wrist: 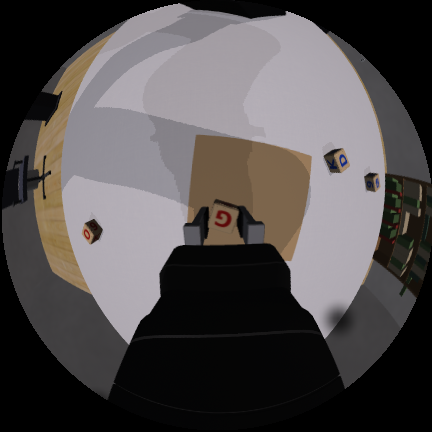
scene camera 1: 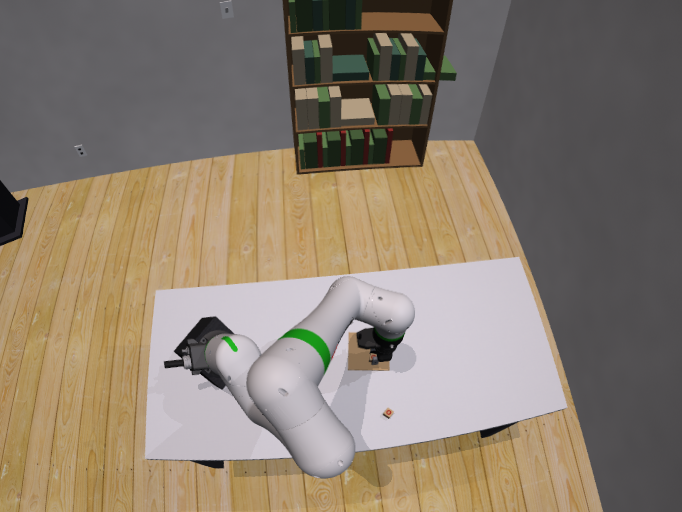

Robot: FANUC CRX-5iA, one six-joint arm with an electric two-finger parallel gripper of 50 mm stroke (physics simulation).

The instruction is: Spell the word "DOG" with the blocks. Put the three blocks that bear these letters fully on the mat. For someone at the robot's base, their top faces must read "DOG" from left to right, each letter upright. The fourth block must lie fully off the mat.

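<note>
My gripper (scene camera 1: pixel 377 358) (wrist: pixel 222 215) is shut on the wooden G block (wrist: pixel 223 216), whose red G faces the wrist camera. It holds the block over the brown mat (scene camera 1: pixel 355 359) (wrist: pixel 220 160); the gap below the block is hard to judge. The O block (scene camera 1: pixel 388 412) (wrist: pixel 92 232) lies off the mat, with a red O on top. In the wrist view, the D block (wrist: pixel 337 160) lies off the mat on the other side, showing a blue D on top and a K on its side. Another block (wrist: pixel 371 182) with small blue letters, hard to read, lies farther out.
The white table (scene camera 1: pixel 468 341) (wrist: pixel 150 285) carries the mat and loose blocks. The robot's arm (scene camera 1: pixel 300 352) spans the table's left and middle in the scene view and hides part of it. A bookshelf (scene camera 1: pixel 291 104) stands on the floor beyond the table.
</note>
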